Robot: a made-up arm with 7 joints.
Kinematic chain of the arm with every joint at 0, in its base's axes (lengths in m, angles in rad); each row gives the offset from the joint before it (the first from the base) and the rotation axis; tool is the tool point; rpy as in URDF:
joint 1: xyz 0 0 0.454 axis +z
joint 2: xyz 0 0 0 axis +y
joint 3: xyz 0 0 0.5 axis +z
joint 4: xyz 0.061 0 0 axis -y
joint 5: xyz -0.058 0 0.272 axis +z
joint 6: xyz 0 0 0 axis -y
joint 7: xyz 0.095 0 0 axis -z
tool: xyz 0 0 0 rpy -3.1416 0 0
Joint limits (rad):
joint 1: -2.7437..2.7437
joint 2: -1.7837..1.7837
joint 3: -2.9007..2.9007
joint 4: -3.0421..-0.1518
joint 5: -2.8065..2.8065
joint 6: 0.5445..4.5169
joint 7: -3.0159..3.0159
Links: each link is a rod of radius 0.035 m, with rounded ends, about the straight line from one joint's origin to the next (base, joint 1, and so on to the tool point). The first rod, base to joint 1, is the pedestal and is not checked.
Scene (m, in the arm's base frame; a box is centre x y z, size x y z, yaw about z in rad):
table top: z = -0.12
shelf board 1: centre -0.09 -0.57 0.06 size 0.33 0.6 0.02 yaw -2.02
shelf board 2: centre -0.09 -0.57 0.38 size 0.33 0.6 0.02 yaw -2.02
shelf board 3: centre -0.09 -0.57 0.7 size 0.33 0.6 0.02 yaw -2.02
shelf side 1: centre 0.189 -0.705 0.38 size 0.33 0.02 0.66 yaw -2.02
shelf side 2: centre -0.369 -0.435 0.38 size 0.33 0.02 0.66 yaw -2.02
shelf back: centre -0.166 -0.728 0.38 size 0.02 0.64 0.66 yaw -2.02
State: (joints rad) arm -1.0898 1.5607 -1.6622 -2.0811 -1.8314 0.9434 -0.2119
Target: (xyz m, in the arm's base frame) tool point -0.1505 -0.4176 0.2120
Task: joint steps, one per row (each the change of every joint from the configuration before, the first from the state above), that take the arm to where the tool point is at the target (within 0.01 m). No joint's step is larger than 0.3 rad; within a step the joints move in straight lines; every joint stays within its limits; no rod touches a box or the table.
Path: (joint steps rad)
1: 0.0716 0.0007 -0.0377 -0.2756 0.0400 0.0135 0.0000
2: 0.0716 0.0007 -0.0377 -0.2757 0.0400 0.0134 0.0000
3: 0.0716 0.0007 -0.0376 -0.2756 0.0400 0.0135 0.0000
4: -0.0168 0.0552 0.2755 0.0592 -0.0243 0.0649 0.0000
5: -0.0169 0.0553 0.2756 0.0591 -0.0242 0.0650 0.0000
6: -0.0169 0.0552 0.2755 0.0592 -0.0243 0.0649 0.0000
7: -0.0169 0.0552 0.2756 0.0591 -0.0243 0.0650 0.0000
8: -0.0490 0.0000 -0.1567 0.2098 -0.0122 -0.0678 0.0000
9: -0.0490 0.0000 -0.1567 0.2098 -0.0123 -0.0678 0.0000

